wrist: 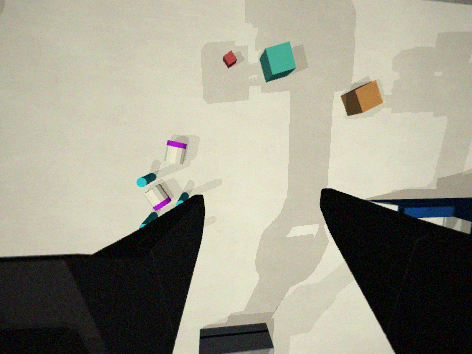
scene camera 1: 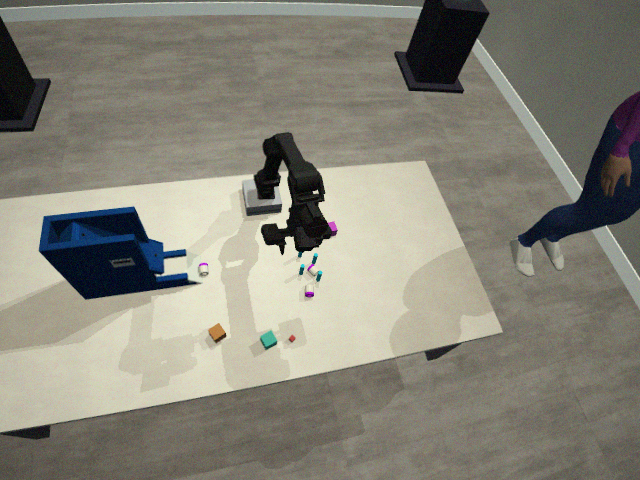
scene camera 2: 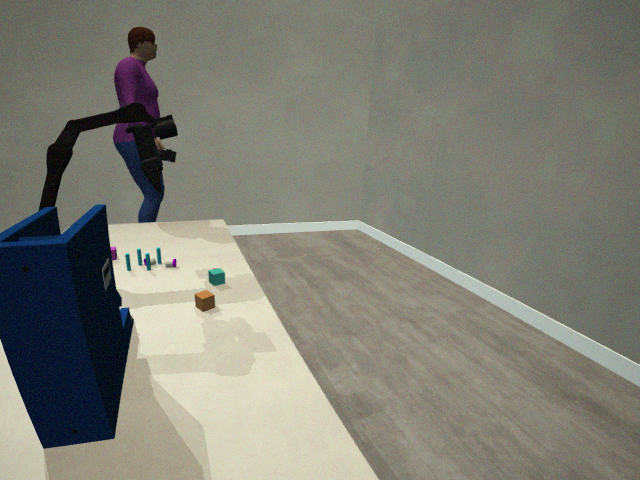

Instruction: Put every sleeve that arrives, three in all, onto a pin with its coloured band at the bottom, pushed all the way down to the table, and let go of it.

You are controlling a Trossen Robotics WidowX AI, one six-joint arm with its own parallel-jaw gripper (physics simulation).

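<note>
My gripper [scene camera 2: 157, 188] [wrist: 261, 200] is open and empty, pointing down high above the table, left of the pins in the wrist view's reversed direction. Several teal pins [scene camera 1: 315, 258] [scene camera 2: 139, 256] [wrist: 146, 180] stand upright. One white sleeve [scene camera 1: 313, 270] [scene camera 2: 150, 261] [wrist: 157, 195] lies on its side among them. Another sleeve [scene camera 1: 309, 290] [scene camera 2: 170, 264] [wrist: 175, 154] lies just outside the pins, its purple band facing the table's front. A third sleeve [scene camera 1: 203, 269] is by the dispenser's prongs, its band at the upper end in scene camera 1; whether it stands is unclear.
A tall blue dispenser [scene camera 1: 108, 268] [scene camera 2: 56, 330] has two prongs toward the pins. A magenta cube [scene camera 1: 332, 228] [scene camera 2: 113, 253] is behind the pins. Orange [scene camera 1: 217, 332] [scene camera 2: 204, 300] [wrist: 364, 97], teal [scene camera 1: 268, 339] [scene camera 2: 216, 276] [wrist: 278, 61] and small red cubes [scene camera 1: 292, 338] [wrist: 229, 59] lie forward. A person [scene camera 1: 610, 175] [scene camera 2: 135, 87] stands beyond.
</note>
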